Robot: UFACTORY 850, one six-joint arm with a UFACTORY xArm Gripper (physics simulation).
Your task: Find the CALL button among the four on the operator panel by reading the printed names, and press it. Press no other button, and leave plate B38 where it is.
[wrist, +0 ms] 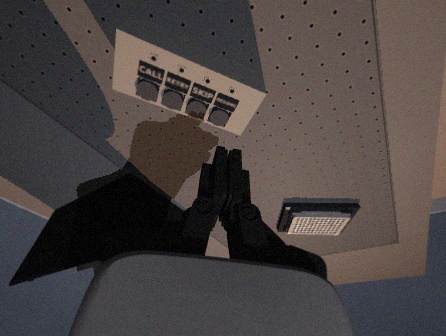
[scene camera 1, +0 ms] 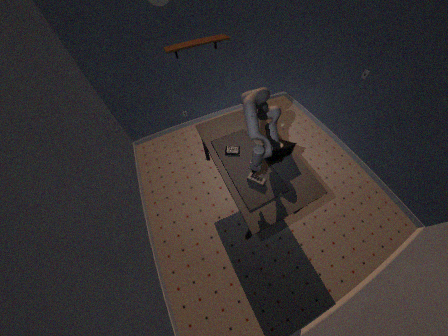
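Observation:
The white operator panel [scene camera 1: 258, 177] [wrist: 250, 109] stands on the perforated board [scene camera 1: 237, 172] [wrist: 320, 125]. In the wrist view its printed names read CALL, RETRY, SKIP and, blurred, RESUME. The round grey CALL button [wrist: 148, 90] is at the left end, beside the RETRY button [wrist: 173, 99], SKIP button [wrist: 197, 107] and RESUME button [wrist: 219, 118]. My gripper [wrist: 224, 162] is shut and empty; in the wrist view its fingertips show below the RESUME end of the panel. A white gridded plate [scene camera 1: 232, 149] [wrist: 320, 225] sits in a dark holder; no B38 marking is legible.
A black angular box [scene camera 1: 286, 151] [wrist: 115, 225] stands beside the arm. The board lies on a brown table [scene camera 1: 316, 189] [wrist: 410, 200]. An orange shelf [scene camera 1: 197, 43] is on the wall. A shadow falls on the board just below the panel in the wrist view.

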